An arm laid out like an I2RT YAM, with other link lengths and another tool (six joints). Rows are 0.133 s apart.
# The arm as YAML. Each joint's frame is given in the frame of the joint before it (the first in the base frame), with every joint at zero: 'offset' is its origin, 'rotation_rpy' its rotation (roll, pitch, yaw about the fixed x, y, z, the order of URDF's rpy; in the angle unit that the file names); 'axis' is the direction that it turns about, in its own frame. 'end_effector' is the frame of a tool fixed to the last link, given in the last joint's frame.
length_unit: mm
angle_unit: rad
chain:
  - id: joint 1
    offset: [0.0, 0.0, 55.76]
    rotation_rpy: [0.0, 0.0, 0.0]
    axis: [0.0, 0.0, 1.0]
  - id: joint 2
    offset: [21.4, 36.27, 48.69]
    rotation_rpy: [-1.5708, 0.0, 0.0]
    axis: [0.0, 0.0, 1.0]
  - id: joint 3
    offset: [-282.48, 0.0, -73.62]
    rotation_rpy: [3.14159, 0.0, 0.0]
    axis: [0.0, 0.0, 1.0]
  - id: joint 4
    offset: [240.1, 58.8, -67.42]
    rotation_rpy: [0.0, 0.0, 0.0]
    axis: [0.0, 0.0, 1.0]
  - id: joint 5
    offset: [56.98, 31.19, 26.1]
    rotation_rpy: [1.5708, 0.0, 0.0]
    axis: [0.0, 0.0, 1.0]
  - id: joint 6
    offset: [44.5, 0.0, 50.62]
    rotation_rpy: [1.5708, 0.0, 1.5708]
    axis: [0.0, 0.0, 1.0]
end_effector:
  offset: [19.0, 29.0, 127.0]
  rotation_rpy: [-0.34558, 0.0, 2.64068]
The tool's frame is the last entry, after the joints.
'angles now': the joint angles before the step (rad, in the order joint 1, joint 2, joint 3, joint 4, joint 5, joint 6). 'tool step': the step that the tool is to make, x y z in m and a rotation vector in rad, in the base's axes. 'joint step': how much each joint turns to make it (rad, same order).
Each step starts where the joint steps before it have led.
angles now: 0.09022, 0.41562, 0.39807, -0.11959, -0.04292, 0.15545
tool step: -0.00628, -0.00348, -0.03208, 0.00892, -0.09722, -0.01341
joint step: -0.01383, -0.16705, -0.20560, 0.13621, -0.00048, 0.00076
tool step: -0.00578, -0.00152, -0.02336, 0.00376, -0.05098, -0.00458
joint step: -0.00725, -0.14996, -0.12248, 0.02363, -0.00267, 0.00001
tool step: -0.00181, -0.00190, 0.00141, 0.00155, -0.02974, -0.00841
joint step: -0.00834, -0.05224, -0.01372, -0.00876, 0.00006, -0.00039
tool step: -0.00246, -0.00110, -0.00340, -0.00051, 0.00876, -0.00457
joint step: -0.00463, -0.02937, -0.00038, -0.03776, -0.00006, 0.00001
